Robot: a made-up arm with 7 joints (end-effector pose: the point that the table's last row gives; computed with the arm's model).
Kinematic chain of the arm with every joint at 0, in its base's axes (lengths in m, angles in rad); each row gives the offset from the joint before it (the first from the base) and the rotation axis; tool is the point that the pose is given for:
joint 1: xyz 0 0.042 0 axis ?
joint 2: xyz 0 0.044 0 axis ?
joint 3: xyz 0 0 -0.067 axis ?
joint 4: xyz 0 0 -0.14 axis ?
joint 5: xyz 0 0 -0.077 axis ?
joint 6: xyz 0 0 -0.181 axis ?
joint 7: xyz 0 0 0 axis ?
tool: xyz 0 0 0
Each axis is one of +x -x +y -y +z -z.
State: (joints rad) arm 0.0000 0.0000 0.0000 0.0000 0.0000 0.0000 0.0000
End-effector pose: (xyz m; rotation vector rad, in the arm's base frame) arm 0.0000 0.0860 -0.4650 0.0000 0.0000 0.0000
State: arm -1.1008 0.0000 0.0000 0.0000 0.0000 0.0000 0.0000
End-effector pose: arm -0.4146 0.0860 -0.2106 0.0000 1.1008 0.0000
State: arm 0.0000 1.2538 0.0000 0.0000 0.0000 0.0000 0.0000
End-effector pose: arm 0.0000 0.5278 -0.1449 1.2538 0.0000 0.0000
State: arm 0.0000 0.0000 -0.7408 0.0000 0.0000 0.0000 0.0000
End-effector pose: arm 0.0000 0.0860 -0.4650 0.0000 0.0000 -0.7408
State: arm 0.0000 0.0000 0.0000 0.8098 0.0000 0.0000 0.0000
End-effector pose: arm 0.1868 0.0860 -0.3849 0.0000 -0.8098 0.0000
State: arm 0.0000 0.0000 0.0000 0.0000 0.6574 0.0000 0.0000
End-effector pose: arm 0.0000 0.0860 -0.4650 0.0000 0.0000 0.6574
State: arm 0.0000 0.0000 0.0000 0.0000 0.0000 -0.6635 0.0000
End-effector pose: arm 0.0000 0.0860 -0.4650 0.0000 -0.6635 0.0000
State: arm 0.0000 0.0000 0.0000 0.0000 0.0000 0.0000 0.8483
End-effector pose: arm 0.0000 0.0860 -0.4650 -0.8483 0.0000 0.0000
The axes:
joint 1: -y
joint 2: +x
joint 3: +z
joint 4: -y
joint 5: +z
joint 6: +y
joint 7: -x

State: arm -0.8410 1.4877 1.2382 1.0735 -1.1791 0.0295 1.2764
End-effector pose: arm 0.1881 0.4327 0.0690 0.9824 0.5901 -0.8191
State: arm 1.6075 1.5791 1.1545 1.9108 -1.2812 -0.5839 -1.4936
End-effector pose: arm -0.2269 0.2051 0.0901 -1.1617 -0.4595 -0.3573
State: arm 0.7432 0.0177 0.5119 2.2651 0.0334 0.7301 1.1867
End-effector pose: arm 0.1545 0.1838 0.0874 -0.3813 -2.1891 -0.7829
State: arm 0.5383 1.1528 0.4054 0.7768 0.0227 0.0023 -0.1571
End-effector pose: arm 0.1906 0.4723 0.0049 1.3973 -1.3888 0.3750
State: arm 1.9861 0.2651 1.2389 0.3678 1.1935 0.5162 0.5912
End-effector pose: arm 0.3622 0.2880 0.1927 2.2605 1.4757 -0.5061
